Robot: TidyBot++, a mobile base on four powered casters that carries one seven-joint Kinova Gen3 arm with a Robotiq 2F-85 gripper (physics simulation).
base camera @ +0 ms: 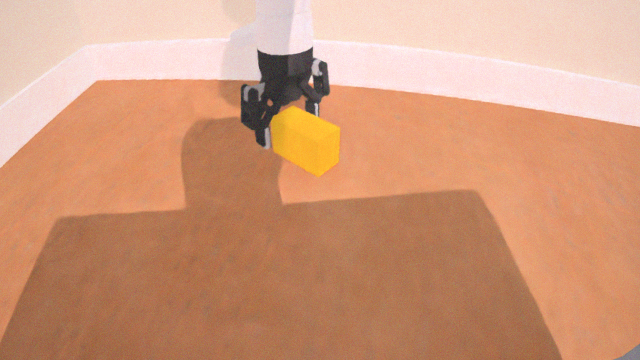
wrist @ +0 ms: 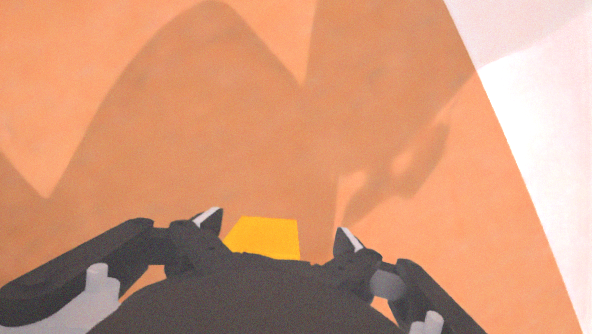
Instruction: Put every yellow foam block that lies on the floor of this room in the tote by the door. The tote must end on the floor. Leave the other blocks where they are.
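Places are measured from the arm's base along level axes (x up, y back, z right), in metres.
Pixels of known places: gripper, fingertip midpoint: (base camera: 289, 134) (wrist: 278, 230).
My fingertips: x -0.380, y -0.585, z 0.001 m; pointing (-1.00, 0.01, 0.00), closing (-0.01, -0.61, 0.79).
Behind a point stands the place of what it marks.
A yellow foam block (base camera: 306, 141) @[z 0.023, x -0.345, y -0.515 m] (wrist: 265, 238) @[z -0.007, x -0.355, y -0.582 m] lies on the floor near the wall. In the base camera view it is at the upper middle, with one long side and one end showing. My gripper (base camera: 289, 128) @[z 0.001, x -0.380, y -0.585 m] (wrist: 278, 230) @[z 0.001, x -0.380, y -0.585 m] points down at the block and is open. In the wrist view the block shows between the two spread fingertips, nearer the left one, and its lower part is hidden behind the gripper body. How far the fingertips reach down beside the block is hard to tell. The tote does not show in either view.
A wall with a white baseboard (base camera: 425, 65) @[z 0.263, x -0.336, y -0.729 m] runs behind the gripper and bends toward me at the left. The baseboard is also at the right of the wrist view. Broad shadows fall on the orange-brown floor (base camera: 500, 150) @[z 0.343, x -0.396, y -0.536 m]. A grey edge (base camera: 634, 353) @[z 0.354, x -0.396, y -0.176 m] shows in the lower right corner.
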